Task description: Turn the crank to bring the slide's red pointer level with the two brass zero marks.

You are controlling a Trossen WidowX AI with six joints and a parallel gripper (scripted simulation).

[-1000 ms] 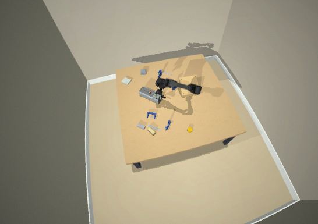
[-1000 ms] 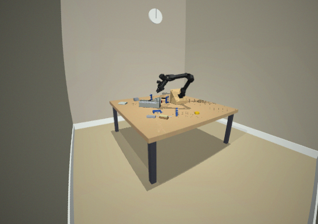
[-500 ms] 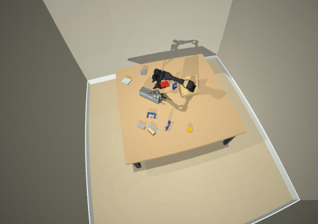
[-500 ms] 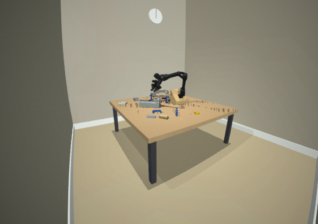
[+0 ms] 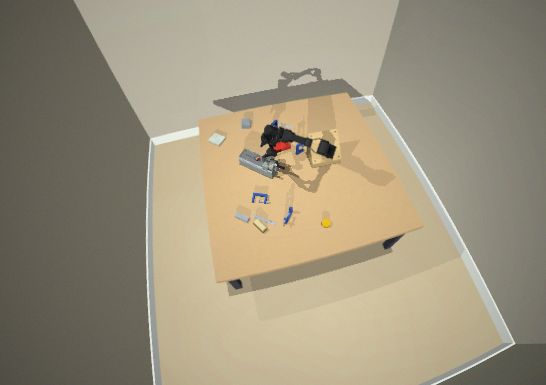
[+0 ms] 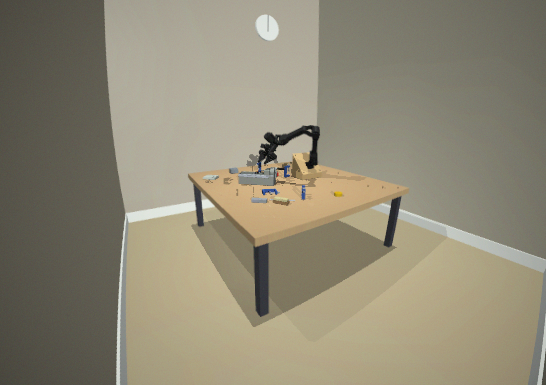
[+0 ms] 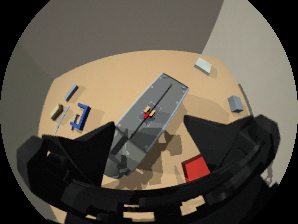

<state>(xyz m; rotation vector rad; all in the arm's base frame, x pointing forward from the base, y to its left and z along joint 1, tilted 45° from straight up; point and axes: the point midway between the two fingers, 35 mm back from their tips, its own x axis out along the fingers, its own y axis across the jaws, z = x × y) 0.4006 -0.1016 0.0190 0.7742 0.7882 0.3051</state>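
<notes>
My gripper tip is 9 cm past the dark crank handle, 13 cm to the right of it and 3 cm above it. The rest, counted from my gripper tip: red pointer (3 cm ahead, 6 cm below); tan block (12 cm ahead, 43 cm to the left, 13 cm below); pale tile (29 cm ahead, 33 cm to the right, 13 cm below).
</notes>
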